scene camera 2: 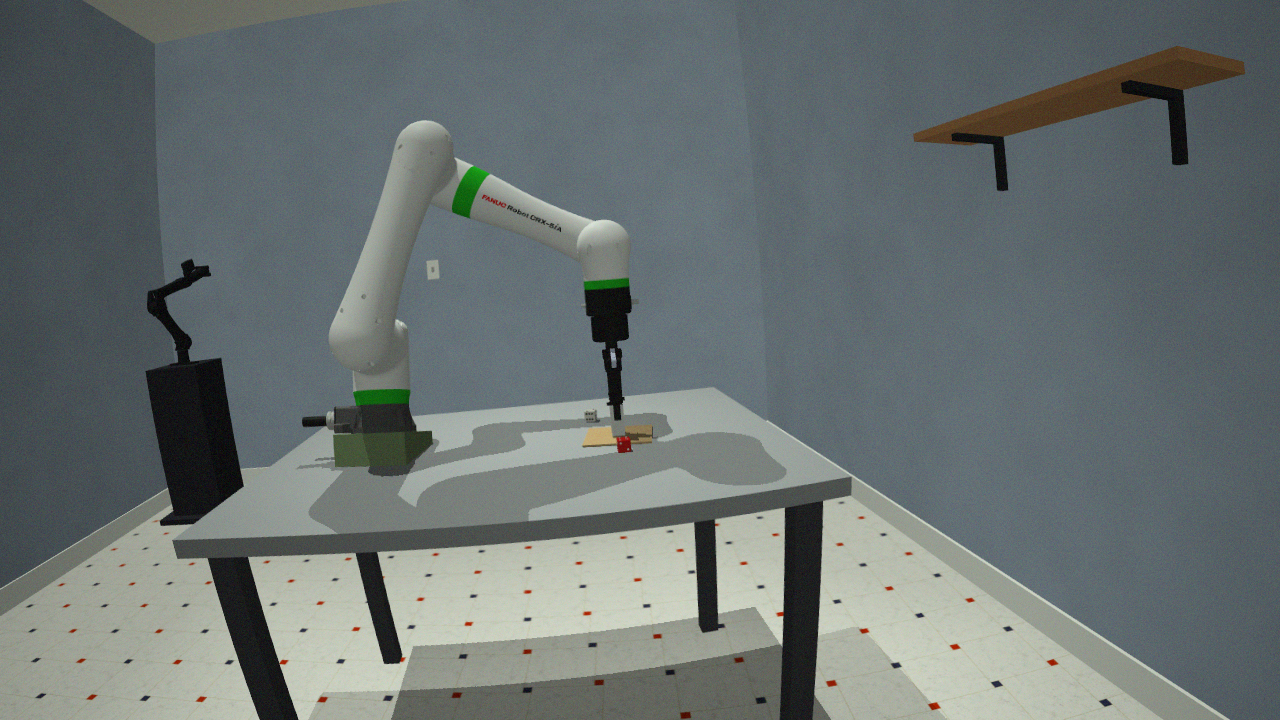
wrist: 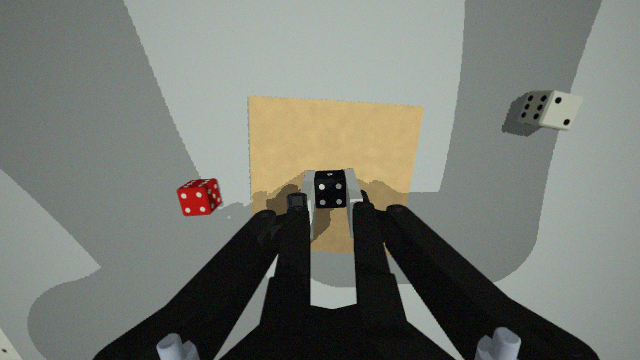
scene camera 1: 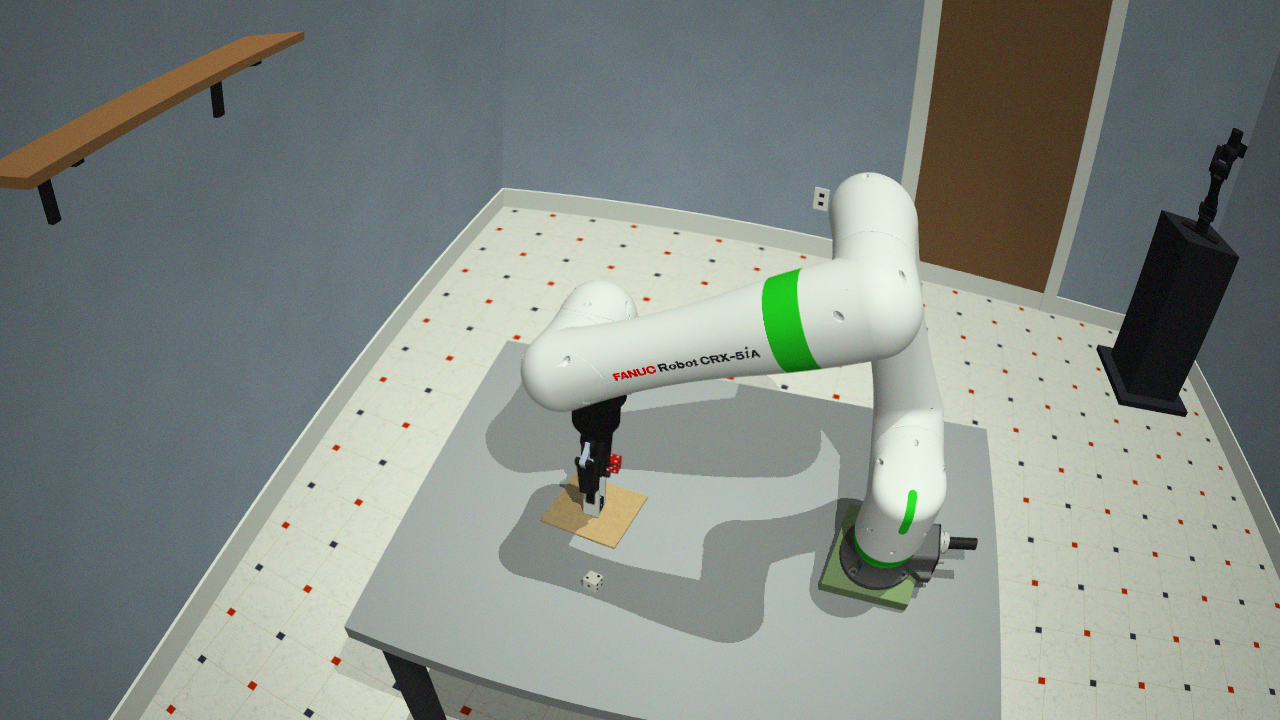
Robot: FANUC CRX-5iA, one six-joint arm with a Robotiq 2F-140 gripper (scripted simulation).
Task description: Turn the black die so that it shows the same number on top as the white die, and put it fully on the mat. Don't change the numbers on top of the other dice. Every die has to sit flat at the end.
Labels:
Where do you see a tan mat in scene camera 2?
639,434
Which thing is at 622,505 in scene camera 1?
A tan mat.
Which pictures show my gripper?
Scene camera 2, the wrist view and scene camera 1: all of them.

